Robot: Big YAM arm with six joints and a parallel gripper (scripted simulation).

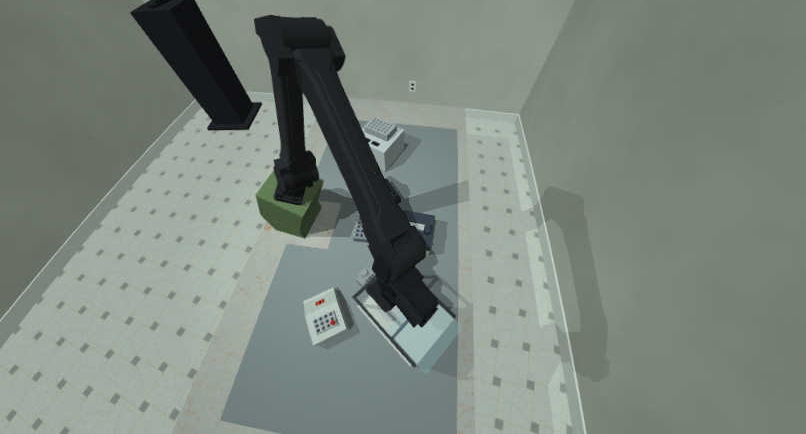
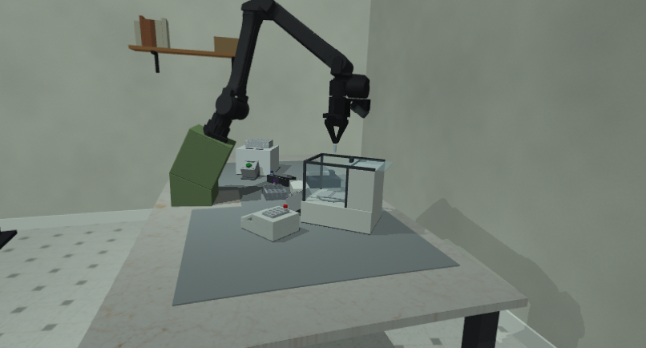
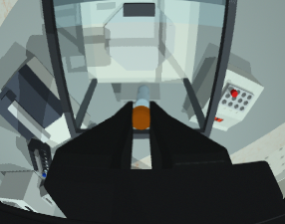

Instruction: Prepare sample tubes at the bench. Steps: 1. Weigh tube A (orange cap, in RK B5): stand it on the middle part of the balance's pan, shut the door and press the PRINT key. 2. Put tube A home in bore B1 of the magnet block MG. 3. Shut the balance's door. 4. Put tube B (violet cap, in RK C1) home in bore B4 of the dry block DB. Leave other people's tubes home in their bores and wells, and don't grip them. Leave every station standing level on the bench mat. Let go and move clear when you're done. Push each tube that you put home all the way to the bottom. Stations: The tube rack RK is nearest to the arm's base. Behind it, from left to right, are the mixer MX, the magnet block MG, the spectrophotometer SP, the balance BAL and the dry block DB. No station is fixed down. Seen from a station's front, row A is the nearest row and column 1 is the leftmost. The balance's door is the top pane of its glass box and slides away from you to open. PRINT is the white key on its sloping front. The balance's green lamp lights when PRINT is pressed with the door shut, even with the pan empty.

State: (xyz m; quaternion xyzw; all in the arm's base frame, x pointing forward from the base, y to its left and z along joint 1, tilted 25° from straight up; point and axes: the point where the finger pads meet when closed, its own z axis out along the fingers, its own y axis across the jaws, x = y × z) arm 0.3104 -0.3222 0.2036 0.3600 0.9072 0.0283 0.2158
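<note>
My gripper is now 200 mm above the balance pan. Also, from my hand: balance door (60 mm to the right, 60 mm below, 60 mm ahead); then red-capped tube (210 mm below, 190 mm behind, 60 mm to the right); then dry block DB (240 mm below, 230 mm behind, 30 mm to the right).
</note>
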